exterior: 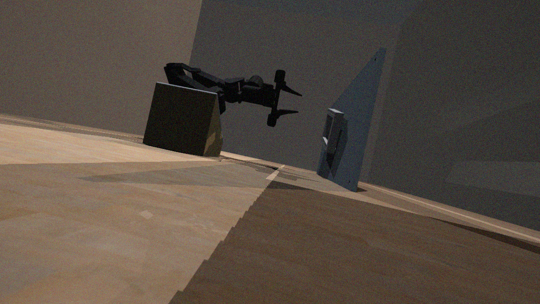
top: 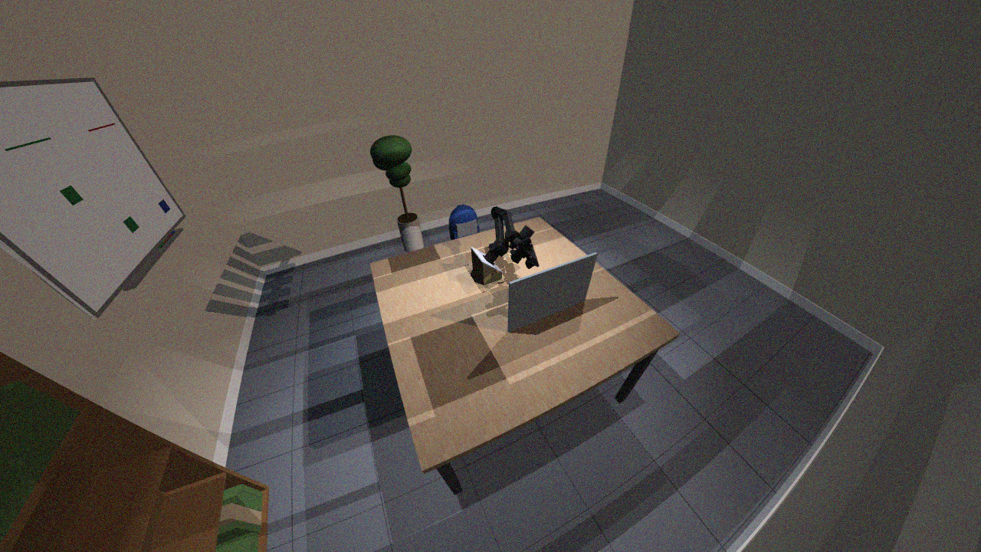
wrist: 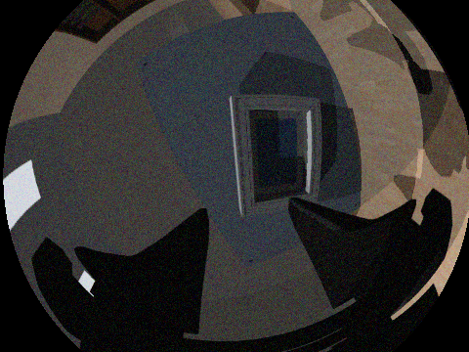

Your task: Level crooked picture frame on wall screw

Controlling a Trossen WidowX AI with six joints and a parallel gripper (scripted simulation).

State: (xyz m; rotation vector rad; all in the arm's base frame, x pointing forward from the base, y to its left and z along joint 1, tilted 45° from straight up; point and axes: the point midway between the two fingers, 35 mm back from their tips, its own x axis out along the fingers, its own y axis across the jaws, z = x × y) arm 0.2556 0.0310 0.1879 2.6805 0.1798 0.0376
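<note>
My gripper tip is now 130 mm short of the picture frame, 60 mm above it and 30 mm to the right of it. From my gripper tip the other things lie so: wall panel: 140 mm ahead, 80 mm below, 10 mm to the left.
</note>
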